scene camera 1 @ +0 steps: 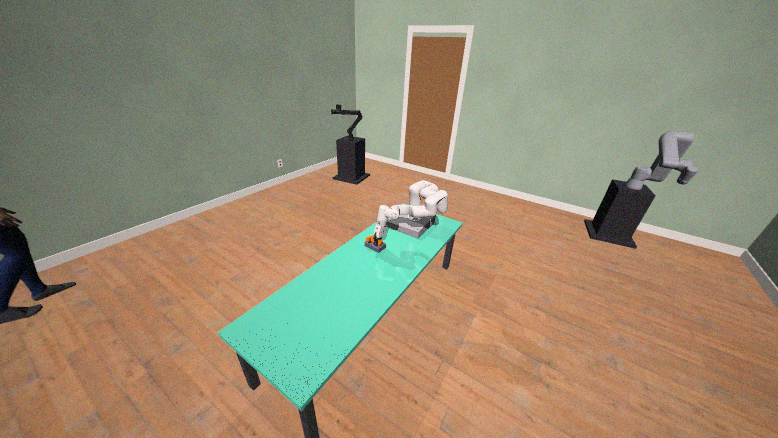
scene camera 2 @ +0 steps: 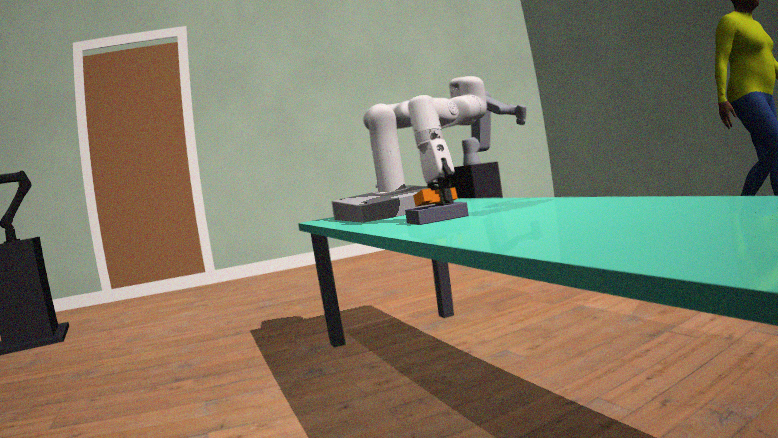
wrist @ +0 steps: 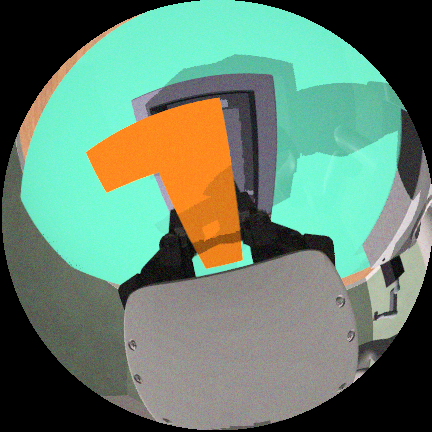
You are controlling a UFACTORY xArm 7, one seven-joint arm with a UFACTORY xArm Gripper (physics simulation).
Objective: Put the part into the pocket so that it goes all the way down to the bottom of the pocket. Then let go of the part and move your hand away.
My gripper (scene camera 2: 445, 206) carries an orange part (wrist: 187, 144), which touches nothing else. Also in view: a dark grey pocket block (wrist: 247, 100).
My gripper is seen too in the wrist view (wrist: 207, 198).
